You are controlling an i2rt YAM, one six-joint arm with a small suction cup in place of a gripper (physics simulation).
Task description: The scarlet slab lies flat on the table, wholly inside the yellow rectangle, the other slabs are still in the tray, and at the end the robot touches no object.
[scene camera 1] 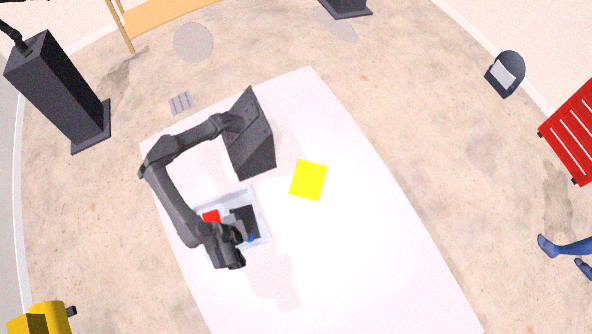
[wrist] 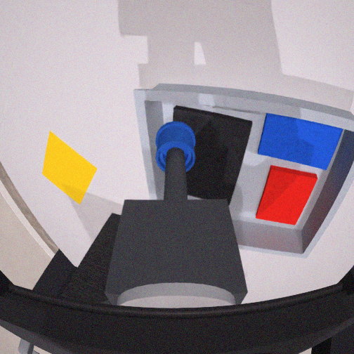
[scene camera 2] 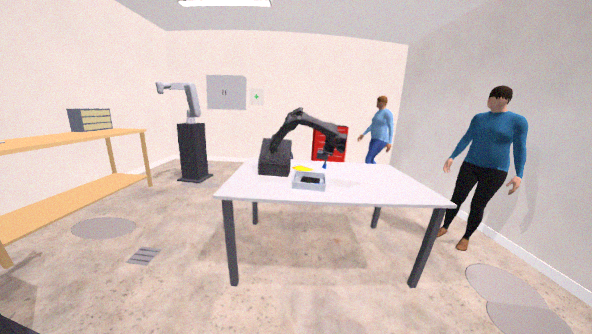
Observation:
In view: the suction cup [wrist: 171,132], a scarlet slab [wrist: 286,191], a black slab [wrist: 220,140], a grey tray [scene camera 1: 243,196], a blue slab [wrist: 297,140] and a yellow rectangle [scene camera 1: 308,178].
The grey tray is seen too in the wrist view [wrist: 154,106]. The yellow rectangle also shows in the wrist view [wrist: 64,167]. Scene camera 2 does not show the scarlet slab, which is hidden by the grey tray.

